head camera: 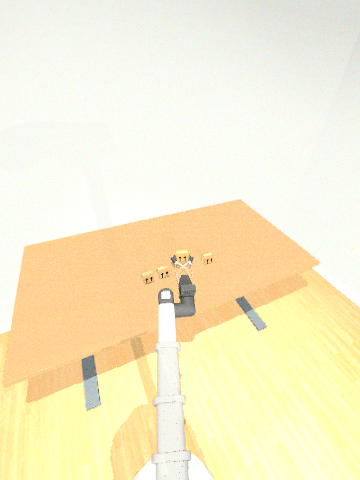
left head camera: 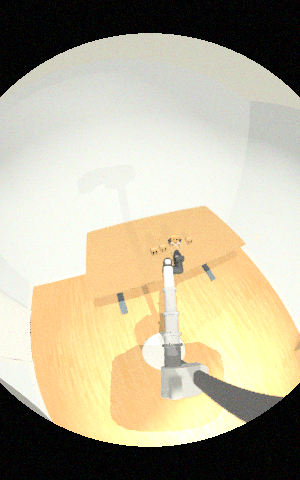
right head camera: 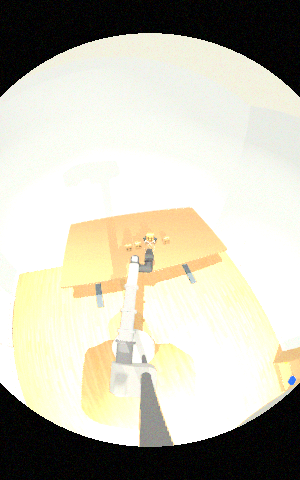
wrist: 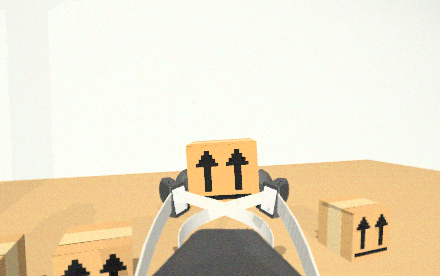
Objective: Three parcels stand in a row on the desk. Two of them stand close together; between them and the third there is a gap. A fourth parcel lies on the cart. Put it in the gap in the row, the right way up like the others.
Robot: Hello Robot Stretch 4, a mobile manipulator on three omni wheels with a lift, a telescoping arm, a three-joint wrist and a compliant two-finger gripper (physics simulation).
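Places are measured from the robot's base along level axes (x ahead, y left, z up), in millimetres.
Where they show: gripper, between the fingertips: (left head camera: 173, 237) (wrist: 223, 184); robot's base, origin of its link: (left head camera: 162, 349) (right head camera: 134, 347).
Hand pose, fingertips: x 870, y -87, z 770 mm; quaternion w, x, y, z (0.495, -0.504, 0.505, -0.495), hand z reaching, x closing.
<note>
Each offset is from my fingertips to the top centre of the thing. Level surfaces: height alone.
My gripper (head camera: 182, 260) (wrist: 223, 184) is shut on the fourth parcel @(dx -20, dy +1, dz +45 mm) (head camera: 182, 255) (left head camera: 174, 239) (right head camera: 150, 237) (wrist: 222, 167), a tan box whose two black arrows point up. It is held upright above the desk @(dz -77 mm) (head camera: 90, 280) (wrist: 115, 190). Two parcels @(dx -85, dy +173, dz -27 mm) (head camera: 148, 278) @(dx -54, dy +98, dz -27 mm) (head camera: 163, 272) stand close together to its left; in the wrist view the nearer one (wrist: 94, 247) is cut off at the bottom edge. The third parcel @(dx +28, dy -141, dz -27 mm) (head camera: 207, 259) (wrist: 370, 230) stands to its right, arrows up and turned slightly. The held parcel is between them sideways. Its underside is partly hidden by the finger straps.
The telescoping arm (head camera: 168, 380) reaches over the desk's front edge. A pale wall (head camera: 150, 125) rises behind the desk. Two dark desk legs (head camera: 91, 382) (head camera: 251, 313) show at the front. A blue object (right head camera: 292, 380) shows at the lower right of the right head view.
</note>
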